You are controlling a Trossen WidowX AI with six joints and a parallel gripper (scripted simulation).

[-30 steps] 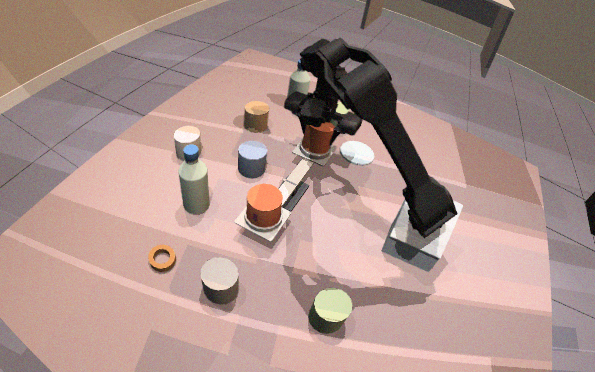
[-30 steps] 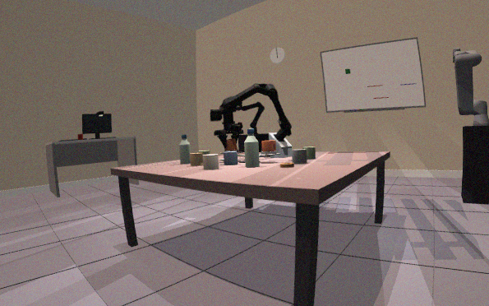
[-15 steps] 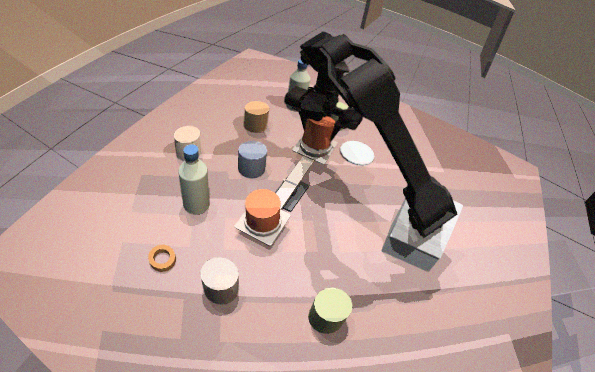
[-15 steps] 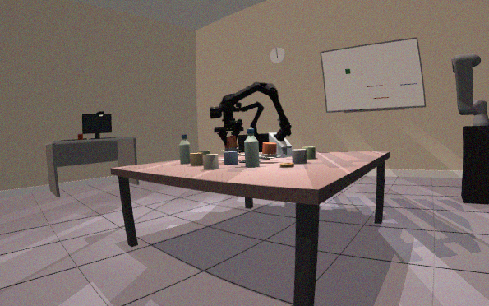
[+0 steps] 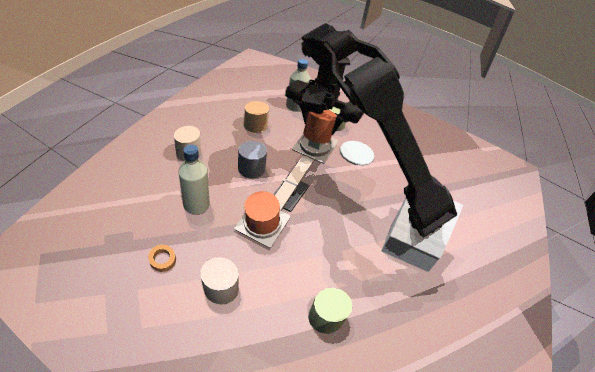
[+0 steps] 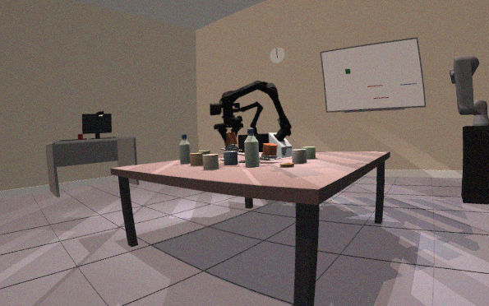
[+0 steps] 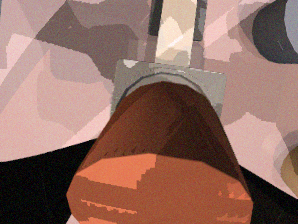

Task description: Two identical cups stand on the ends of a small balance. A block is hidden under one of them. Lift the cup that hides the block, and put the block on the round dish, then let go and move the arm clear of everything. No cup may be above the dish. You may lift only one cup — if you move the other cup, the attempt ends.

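Right now the pale green block is 1 cm to the left of my gripper tip and 3 cm below it. The rest, counted from my gripper tip: white round dish (9 cm behind, 12 cm to the right, 11 cm below); blue cup (10 cm ahead, 10 cm to the left, 8 cm below); small balance (13 cm to the left, 9 cm below).
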